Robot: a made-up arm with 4 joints. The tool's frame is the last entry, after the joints. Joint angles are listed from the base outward. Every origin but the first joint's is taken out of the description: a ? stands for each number. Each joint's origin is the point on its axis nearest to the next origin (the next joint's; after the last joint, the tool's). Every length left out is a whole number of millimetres.
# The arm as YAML. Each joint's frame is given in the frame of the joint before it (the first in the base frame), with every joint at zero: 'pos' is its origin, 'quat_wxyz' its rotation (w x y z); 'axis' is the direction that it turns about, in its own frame. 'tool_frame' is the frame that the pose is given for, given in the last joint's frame.
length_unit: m
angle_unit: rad
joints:
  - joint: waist
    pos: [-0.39, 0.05, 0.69]
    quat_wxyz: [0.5, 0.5, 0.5, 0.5]
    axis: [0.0, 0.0, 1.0]
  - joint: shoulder
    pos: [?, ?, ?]
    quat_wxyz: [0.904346, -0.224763, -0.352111, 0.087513]
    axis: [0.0, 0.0, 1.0]
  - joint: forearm
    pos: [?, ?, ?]
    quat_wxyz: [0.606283, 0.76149, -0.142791, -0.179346]
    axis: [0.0, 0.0, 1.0]
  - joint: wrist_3
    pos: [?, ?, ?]
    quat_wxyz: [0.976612, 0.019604, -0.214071, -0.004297]
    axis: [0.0, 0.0, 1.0]
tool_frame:
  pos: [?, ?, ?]
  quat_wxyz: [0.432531, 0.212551, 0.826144, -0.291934]
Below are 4 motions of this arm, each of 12 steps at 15 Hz.
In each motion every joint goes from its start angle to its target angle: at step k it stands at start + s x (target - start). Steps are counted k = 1, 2, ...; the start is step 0. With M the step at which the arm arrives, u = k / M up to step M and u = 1 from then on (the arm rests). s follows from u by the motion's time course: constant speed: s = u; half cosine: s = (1 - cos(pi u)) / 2; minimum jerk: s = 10 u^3 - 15 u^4 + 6 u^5.
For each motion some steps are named. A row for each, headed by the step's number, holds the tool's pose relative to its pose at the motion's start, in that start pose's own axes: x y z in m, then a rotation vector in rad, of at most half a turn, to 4 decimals.
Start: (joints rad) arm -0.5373 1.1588 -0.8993 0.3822
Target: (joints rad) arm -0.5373 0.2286 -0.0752 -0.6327
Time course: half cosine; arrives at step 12
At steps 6, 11, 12:
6: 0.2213 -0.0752 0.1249 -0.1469 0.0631 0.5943
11: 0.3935 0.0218 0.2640 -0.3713 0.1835 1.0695
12: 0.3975 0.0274 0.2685 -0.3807 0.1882 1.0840

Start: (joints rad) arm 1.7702 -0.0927 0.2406 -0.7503
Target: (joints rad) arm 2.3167 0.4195 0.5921 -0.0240
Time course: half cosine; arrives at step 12
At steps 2, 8, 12:
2: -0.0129 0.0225 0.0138 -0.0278 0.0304 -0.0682
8: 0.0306 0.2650 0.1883 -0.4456 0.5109 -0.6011
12: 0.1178 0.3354 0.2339 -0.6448 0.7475 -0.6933

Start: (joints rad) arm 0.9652 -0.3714 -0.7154 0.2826
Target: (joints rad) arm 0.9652 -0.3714 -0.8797 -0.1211
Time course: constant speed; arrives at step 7
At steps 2, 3, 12:
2: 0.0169 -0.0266 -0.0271 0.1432 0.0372 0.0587
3: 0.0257 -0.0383 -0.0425 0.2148 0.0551 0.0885
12: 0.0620 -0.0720 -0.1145 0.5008 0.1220 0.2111

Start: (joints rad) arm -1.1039 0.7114 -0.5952 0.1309
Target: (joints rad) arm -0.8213 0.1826 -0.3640 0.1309
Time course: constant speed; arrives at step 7
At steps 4, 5, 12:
4: 0.0596 0.0106 0.1068 -0.2813 0.0227 0.1536
5: 0.0759 0.0177 0.1313 -0.3476 0.0281 0.1954
12: 0.1099 0.0364 0.1766 -0.4743 0.0376 0.2833

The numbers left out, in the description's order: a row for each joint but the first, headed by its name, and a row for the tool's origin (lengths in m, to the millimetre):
shoulder: 0.056 -0.06 0.0
forearm: -0.112 -0.148 0.0
wrist_3: -0.2 -0.087 0.0
tool: 0.084 -0.249 0.0

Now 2 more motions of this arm.
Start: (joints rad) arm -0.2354 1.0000 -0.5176 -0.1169
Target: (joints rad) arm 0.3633 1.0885 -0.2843 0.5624
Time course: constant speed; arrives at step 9
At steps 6, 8, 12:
6: -0.0852 0.3081 0.1278 -0.6955 0.1033 -0.5675
8: -0.0654 0.4150 0.1376 -0.9454 0.1706 -0.7210
12: -0.0482 0.4648 0.1358 -1.0732 0.2106 -0.7895

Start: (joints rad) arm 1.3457 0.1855 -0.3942 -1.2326
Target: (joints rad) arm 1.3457 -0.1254 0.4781 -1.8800
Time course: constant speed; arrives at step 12
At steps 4, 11, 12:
4: 0.0179 0.0639 0.0822 -0.0965 0.1578 -0.0491
11: 0.0628 0.2028 0.1663 -0.2619 0.3724 -0.1753
12: 0.0693 0.2237 0.1716 -0.2856 0.3952 -0.1962

